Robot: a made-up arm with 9 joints. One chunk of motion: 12 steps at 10 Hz.
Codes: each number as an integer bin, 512 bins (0 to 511) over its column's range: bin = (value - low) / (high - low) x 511, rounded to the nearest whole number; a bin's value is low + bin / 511 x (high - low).
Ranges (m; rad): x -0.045..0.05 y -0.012..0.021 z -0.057..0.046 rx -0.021..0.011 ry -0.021..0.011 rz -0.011..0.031
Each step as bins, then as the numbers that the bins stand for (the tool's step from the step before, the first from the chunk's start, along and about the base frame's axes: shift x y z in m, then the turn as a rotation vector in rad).
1 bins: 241 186 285 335 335 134
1 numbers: -0.00020 0.00001 0.00045 -0.00002 -0.00002 0.00001
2 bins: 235 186 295 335 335 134
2 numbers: -0.00131 0.00001 0.00246 -0.00002 -0.00002 0.00001
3 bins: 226 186 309 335 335 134
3 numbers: -0.00298 0.00001 0.00528 -0.00002 -0.00002 0.00001
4 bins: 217 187 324 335 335 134
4 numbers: -0.00466 0.00008 0.00831 -0.00002 -0.00002 0.00001
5 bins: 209 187 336 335 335 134
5 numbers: -0.00614 0.00008 0.01073 -0.00002 -0.00002 0.00001
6 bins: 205 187 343 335 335 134
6 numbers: -0.00689 0.00008 0.01214 -0.00002 -0.00002 0.00001
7 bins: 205 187 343 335 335 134
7 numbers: -0.00689 0.00008 0.01214 -0.00002 -0.00002 0.00001
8 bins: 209 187 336 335 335 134
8 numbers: -0.00614 0.00008 0.01073 -0.00002 -0.00002 0.00001
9 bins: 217 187 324 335 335 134
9 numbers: -0.00466 0.00008 0.00831 -0.00002 -0.00002 0.00001
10 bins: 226 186 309 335 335 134
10 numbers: -0.00298 0.00001 0.00528 -0.00002 -0.00002 0.00001
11 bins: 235 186 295 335 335 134
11 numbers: -0.00131 0.00001 0.00246 -0.00002 -0.00002 0.00001
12 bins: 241 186 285 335 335 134
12 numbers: -0.00020 0.00001 0.00045 -0.00002 -0.00002 0.00001
